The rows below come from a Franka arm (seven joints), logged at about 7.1 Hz.
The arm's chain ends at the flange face. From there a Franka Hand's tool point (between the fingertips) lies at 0.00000 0.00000 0.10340 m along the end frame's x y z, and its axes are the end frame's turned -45 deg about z.
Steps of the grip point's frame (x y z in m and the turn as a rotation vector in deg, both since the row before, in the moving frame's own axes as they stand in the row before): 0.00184, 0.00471, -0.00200, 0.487, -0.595, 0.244; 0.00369, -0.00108, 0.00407, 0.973, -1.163, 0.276; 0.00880, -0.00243, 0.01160, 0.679, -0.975, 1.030; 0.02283, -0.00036, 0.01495, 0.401, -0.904, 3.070; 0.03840, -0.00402, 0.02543, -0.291, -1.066, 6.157; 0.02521, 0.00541, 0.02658, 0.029, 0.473, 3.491; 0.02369, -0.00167, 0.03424, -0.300, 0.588, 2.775; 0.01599, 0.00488, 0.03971, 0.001, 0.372, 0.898; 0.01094, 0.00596, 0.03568, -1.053, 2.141, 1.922
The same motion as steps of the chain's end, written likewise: 0.00601, 0.00189, -0.00199, -0.076, -0.765, 0.244; 0.00457, -0.00361, 0.00411, -0.134, -1.510, 0.276; 0.00662, -0.00830, 0.01162, -0.209, -1.170, 1.030; 0.01757, -0.01699, 0.01497, -0.356, -0.923, 3.070; 0.02539, -0.03167, 0.02545, -0.960, -0.548, 6.157; 0.02107, -0.01338, 0.02658, 0.355, 0.314, 3.491; 0.01443, -0.01759, 0.03425, 0.204, 0.628, 2.775; 0.01428, -0.00738, 0.03971, 0.264, 0.262, 0.898; 0.00785, -0.00220, 0.03577, 0.769, 2.258, 1.922
